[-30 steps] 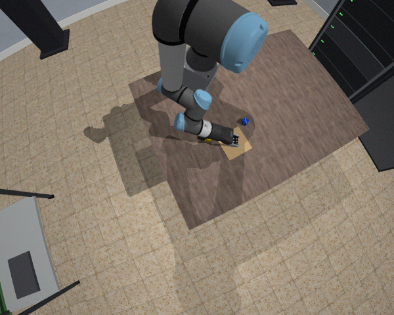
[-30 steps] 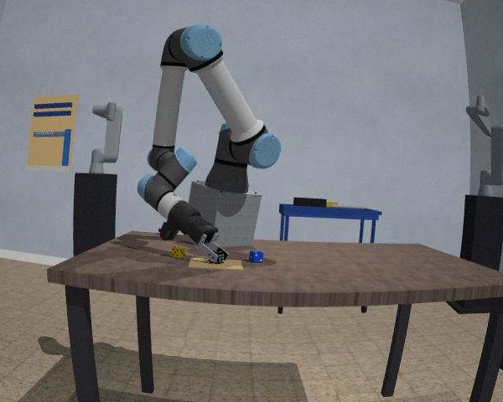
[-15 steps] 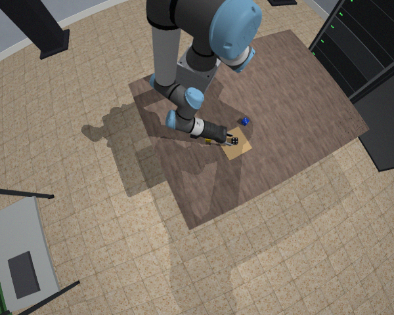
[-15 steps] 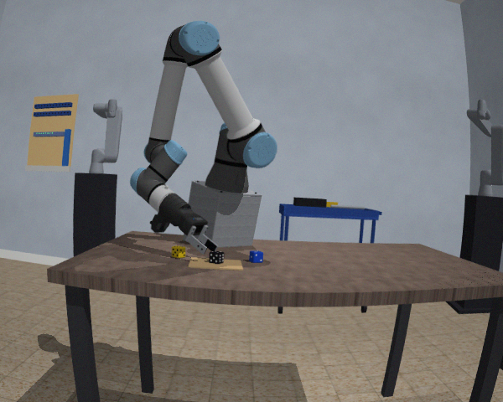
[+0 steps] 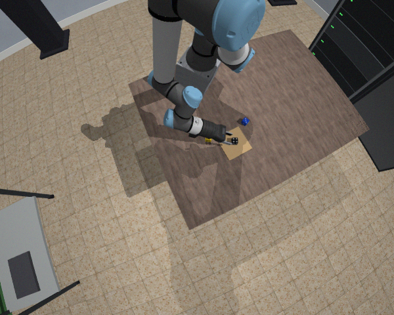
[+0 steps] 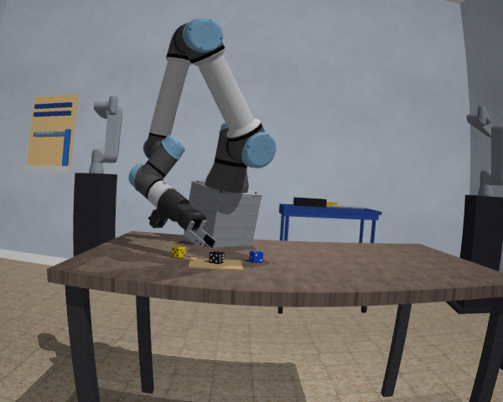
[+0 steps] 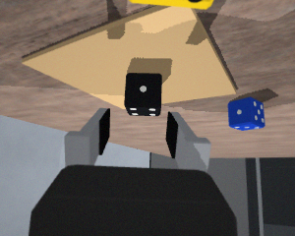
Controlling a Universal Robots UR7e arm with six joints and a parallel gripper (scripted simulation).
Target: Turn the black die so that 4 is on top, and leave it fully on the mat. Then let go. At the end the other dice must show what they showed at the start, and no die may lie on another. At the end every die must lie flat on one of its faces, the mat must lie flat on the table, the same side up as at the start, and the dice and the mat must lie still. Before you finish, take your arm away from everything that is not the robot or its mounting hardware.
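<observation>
The black die is 4 cm to the left of my hand, 4 cm below it and 1 cm ahead of it. Round my hand: blue die: 13 cm to the left, 8 cm behind, 4 cm below; then tan mat: 6 cm below, 4 cm to the left, 1 cm ahead; then yellow die: 9 cm to the right, 4 cm below, 4 cm behind.
</observation>
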